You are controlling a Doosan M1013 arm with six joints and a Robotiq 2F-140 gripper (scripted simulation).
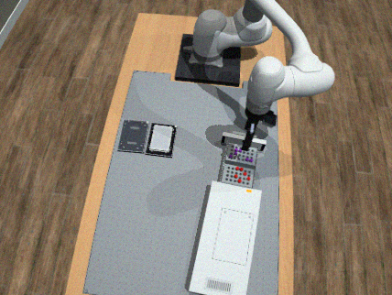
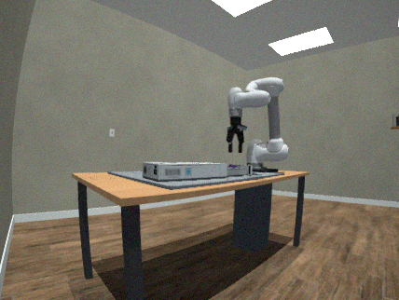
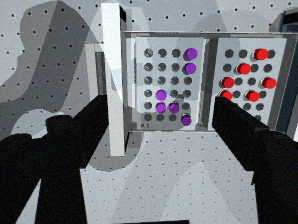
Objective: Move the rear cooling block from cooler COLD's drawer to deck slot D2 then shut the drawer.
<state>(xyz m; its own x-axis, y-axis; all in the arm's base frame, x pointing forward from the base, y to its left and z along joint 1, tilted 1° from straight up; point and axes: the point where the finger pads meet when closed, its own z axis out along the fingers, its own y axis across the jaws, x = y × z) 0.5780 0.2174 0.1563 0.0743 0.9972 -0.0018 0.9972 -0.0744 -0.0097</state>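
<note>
Now: hand 120 mm short of the cooling block, 10 mm to the left of it and 140 mm above it. Round my hand: deck slot D2: 30 mm behind, 490 mm to the right, 170 mm below; then white cooler: 220 mm ahead, 20 mm to the right, 140 mm below.
</note>
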